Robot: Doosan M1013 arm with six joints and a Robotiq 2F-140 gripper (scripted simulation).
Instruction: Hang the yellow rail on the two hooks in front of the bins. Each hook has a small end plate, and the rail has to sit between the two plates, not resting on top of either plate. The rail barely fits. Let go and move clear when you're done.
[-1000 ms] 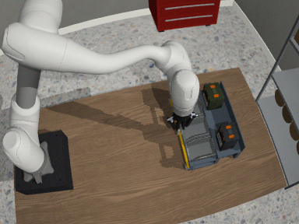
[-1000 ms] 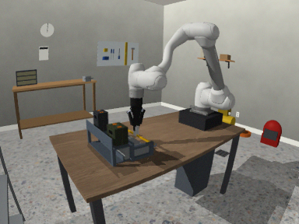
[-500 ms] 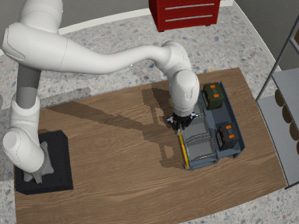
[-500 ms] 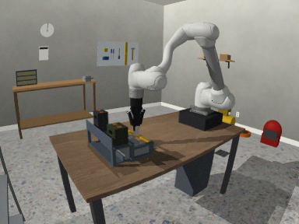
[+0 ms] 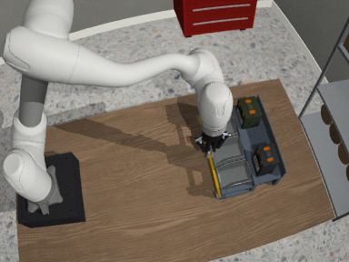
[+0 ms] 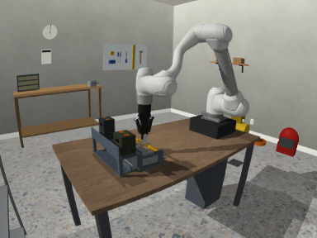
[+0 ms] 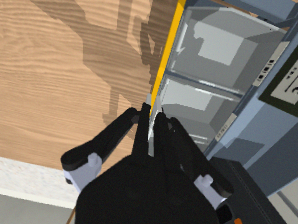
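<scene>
Now: hand 3 cm above the yellow rail.
</scene>
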